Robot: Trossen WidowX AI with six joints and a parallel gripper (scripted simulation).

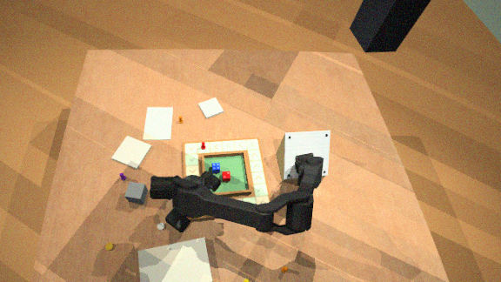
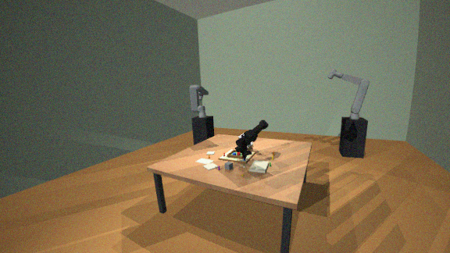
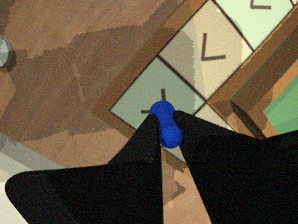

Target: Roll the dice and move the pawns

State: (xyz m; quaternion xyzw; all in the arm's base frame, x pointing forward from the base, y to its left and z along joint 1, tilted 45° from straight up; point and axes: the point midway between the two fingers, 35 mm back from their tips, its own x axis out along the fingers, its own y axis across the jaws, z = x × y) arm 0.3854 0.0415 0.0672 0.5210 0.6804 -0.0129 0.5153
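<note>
Right now the red die is 120 mm behind my gripper tip and 90 mm to the right of it. Round my gripper tip: blue pawn 10 mm above; grey cube 180 mm ahead, 80 mm to the right; blue die 130 mm to the right, 90 mm behind.
</note>
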